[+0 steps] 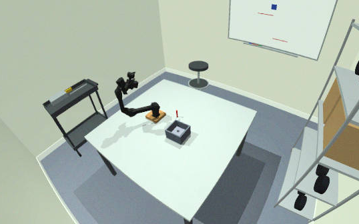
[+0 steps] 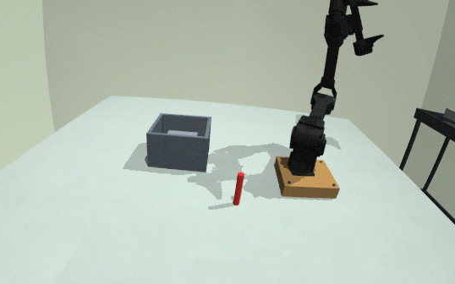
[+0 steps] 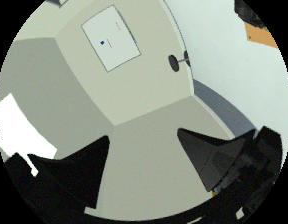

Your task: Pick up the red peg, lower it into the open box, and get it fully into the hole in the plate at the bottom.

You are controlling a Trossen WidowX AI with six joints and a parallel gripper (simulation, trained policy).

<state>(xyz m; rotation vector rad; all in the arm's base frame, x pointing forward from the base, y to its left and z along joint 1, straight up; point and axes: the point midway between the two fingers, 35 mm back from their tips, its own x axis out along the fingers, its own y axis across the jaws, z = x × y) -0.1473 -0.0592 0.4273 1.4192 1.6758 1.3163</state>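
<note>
My gripper tip is 42 cm above the red peg, 33 cm short of it and 15 cm to the right of it. Round my gripper tip: plate 49 cm ahead, 42 cm below, 6 cm to the right; then grey box 49 cm ahead, 44 cm below, 6 cm to the right.
</note>
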